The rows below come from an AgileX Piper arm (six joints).
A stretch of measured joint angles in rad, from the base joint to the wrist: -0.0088, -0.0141, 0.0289, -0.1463, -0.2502, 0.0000; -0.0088, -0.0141, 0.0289, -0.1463, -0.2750, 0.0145; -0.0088, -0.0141, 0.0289, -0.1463, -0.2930, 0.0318; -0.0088, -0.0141, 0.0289, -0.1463, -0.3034, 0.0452; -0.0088, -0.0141, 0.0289, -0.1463, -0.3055, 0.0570; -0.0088, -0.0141, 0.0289, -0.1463, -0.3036, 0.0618; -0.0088, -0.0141, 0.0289, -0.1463, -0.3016, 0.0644; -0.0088, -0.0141, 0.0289, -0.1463, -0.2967, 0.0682; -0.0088, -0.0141, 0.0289, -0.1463, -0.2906, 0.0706; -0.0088, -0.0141, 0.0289, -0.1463, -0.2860, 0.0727; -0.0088, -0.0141, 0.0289, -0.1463, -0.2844, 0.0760; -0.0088, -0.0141, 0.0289, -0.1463, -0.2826, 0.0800; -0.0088, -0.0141, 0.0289, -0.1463, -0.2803, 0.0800; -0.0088, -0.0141, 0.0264, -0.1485, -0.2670, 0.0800; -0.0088, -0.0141, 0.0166, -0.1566, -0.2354, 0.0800; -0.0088, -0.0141, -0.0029, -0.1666, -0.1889, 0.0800; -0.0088, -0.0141, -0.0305, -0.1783, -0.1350, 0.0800; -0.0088, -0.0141, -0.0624, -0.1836, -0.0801, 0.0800
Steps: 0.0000, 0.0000, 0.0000, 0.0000, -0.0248, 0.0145; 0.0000, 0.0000, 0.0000, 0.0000, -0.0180, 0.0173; 0.0000, 0.0000, 0.0000, 0.0000, -0.0104, 0.0134; 0.0000, 0.0000, 0.0000, 0.0000, -0.0021, 0.0118; 0.0000, 0.0000, 0.0000, 0.0000, 0.0019, 0.0048; 0.0000, 0.0000, 0.0000, 0.0000, 0.0020, 0.0026; 0.0000, 0.0000, 0.0000, 0.0000, 0.0049, 0.0038; 0.0000, 0.0000, 0.0000, 0.0000, 0.0061, 0.0024; 0.0000, 0.0000, 0.0000, 0.0000, 0.0046, 0.0021; 0.0000, 0.0000, 0.0000, 0.0000, 0.0016, 0.0033; 0.0000, 0.0000, 0.0000, 0.0000, 0.0018, 0.0040; 0.0000, 0.0000, 0.0000, 0.0000, 0.0023, 0.0000; 0.0000, 0.0000, -0.0025, -0.0022, 0.0133, 0.0000; 0.0000, 0.0000, -0.0098, -0.0081, 0.0316, 0.0000; 0.0000, 0.0000, -0.0195, -0.0100, 0.0465, 0.0000; 0.0000, 0.0000, -0.0276, -0.0117, 0.0539, 0.0000; 0.0000, 0.0000, -0.0319, -0.0053, 0.0549, 0.0000
